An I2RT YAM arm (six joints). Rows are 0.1 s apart.
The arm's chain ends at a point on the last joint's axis. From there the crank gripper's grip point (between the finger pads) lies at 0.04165 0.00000 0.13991 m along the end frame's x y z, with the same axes.
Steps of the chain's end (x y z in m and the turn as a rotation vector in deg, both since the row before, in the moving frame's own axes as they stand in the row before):
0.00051, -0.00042, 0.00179, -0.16, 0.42, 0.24
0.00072, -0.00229, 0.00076, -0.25, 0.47, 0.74
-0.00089, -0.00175, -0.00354, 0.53, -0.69, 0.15
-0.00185, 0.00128, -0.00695, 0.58, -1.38, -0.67
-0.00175, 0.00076, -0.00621, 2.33, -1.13, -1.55
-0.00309, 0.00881, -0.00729, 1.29, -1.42, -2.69
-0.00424, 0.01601, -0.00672, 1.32, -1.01, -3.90
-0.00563, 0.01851, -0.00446, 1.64, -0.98, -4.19
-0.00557, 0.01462, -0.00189, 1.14, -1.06, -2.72
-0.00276, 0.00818, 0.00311, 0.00, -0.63, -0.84
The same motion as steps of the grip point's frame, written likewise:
0.00153, 0.00015, 0.00148, -0.16, 0.42, 0.24
0.00186, -0.00113, 0.00041, -0.25, 0.47, 0.74
-0.00258, -0.00294, -0.00305, 0.53, -0.69, 0.15
-0.00524, -0.00061, -0.00600, 0.58, -1.38, -0.67
-0.00461, -0.00603, -0.00555, 2.33, -1.13, -1.55
-0.00669, 0.00378, -0.00636, 1.29, -1.42, -2.69
-0.00692, 0.01003, -0.00608, 1.32, -1.01, -3.90
-0.00828, 0.01154, -0.00387, 1.64, -0.98, -4.19
-0.00828, 0.00992, -0.00119, 1.14, -1.06, -2.72
-0.00431, 0.00758, 0.00356, 0.00, -0.63, -0.84

